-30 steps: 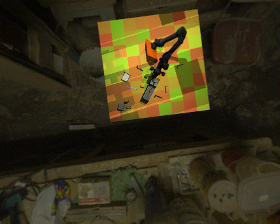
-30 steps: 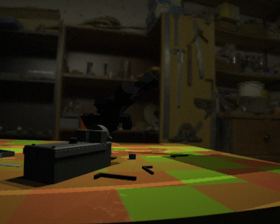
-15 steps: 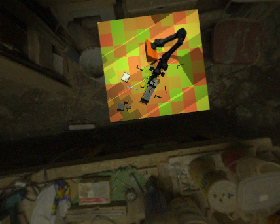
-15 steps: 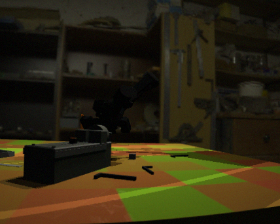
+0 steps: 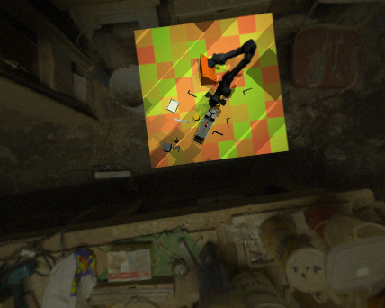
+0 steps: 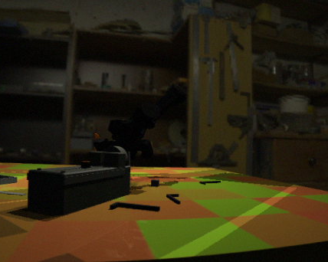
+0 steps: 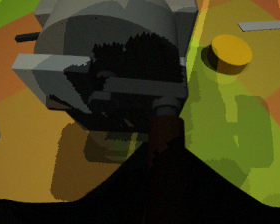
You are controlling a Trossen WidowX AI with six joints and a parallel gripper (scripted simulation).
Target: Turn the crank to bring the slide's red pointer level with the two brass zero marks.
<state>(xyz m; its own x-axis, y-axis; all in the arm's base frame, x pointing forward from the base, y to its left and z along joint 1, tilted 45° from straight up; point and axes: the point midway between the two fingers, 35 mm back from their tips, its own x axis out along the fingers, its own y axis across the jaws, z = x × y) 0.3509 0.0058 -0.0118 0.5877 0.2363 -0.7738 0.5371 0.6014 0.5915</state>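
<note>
Now: the red pointer 16 cm ahead of my gripper tip, 6 cm to the right of it and 2 cm above it. From my gripper tip the other things lie so: yellow disc 14 cm to the right, 6 cm ahead, 5 cm below; brown crank handle 3 cm above, 1 cm to the left, 1 cm behind; small cube 14 cm to the left, 7 cm behind, 5 cm below.
</note>
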